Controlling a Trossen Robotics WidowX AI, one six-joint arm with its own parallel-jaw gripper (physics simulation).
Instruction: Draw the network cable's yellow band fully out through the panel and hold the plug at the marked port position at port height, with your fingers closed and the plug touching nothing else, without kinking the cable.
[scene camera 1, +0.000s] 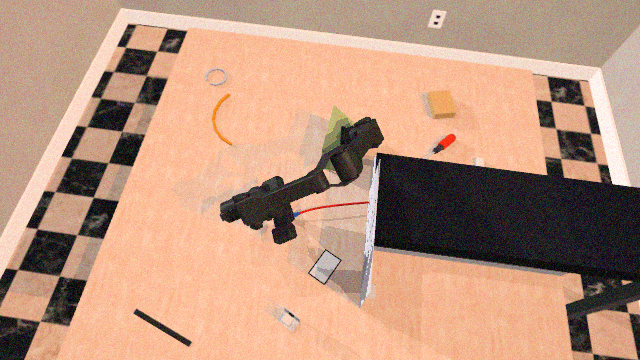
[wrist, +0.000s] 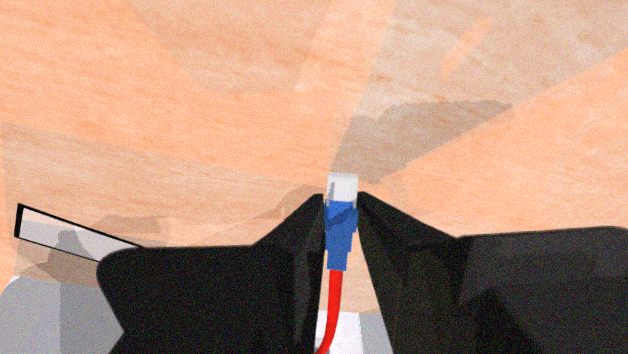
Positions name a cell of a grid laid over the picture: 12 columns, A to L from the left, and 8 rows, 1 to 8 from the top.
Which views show my gripper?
Scene camera 1 and the wrist view: all of them.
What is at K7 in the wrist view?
My gripper.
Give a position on a white dark-edged rectangle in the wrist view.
A6
